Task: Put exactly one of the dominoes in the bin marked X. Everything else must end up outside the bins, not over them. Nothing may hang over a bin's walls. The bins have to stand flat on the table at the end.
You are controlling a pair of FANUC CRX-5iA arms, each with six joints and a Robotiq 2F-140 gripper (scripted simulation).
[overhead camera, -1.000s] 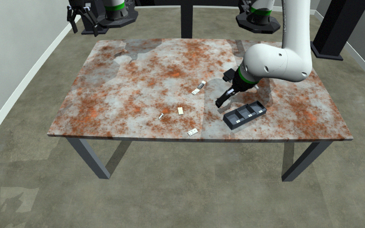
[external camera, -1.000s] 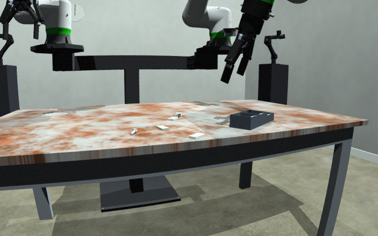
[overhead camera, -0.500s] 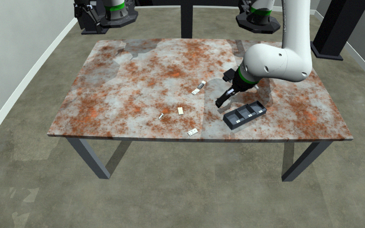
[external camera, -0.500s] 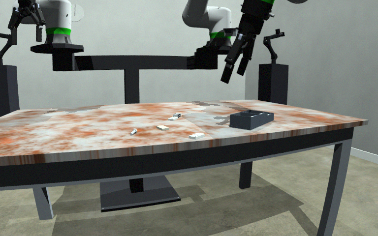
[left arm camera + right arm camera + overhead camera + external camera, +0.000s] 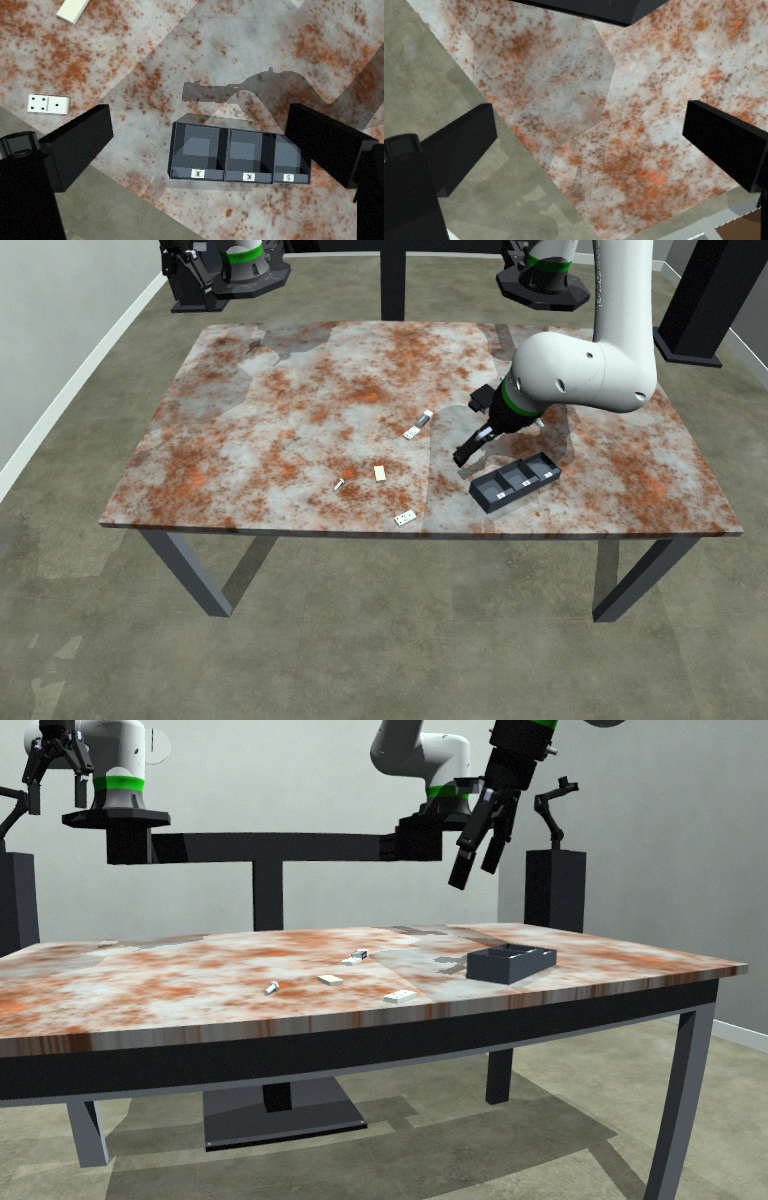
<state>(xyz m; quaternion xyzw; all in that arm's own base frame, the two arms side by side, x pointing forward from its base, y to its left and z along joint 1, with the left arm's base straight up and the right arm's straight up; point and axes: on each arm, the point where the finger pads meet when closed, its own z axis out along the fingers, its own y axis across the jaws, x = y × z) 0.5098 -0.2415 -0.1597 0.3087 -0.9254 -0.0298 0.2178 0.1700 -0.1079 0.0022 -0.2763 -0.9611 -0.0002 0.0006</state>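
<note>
My left hand is 40 mm past the dark three-bin tray, 120 mm to the right of it and 160 mm above it. Round my left hand: plain cream domino: 50 mm behind, 250 mm to the right, 190 mm below; bolt: 350 mm to the right, 180 mm below.
</note>
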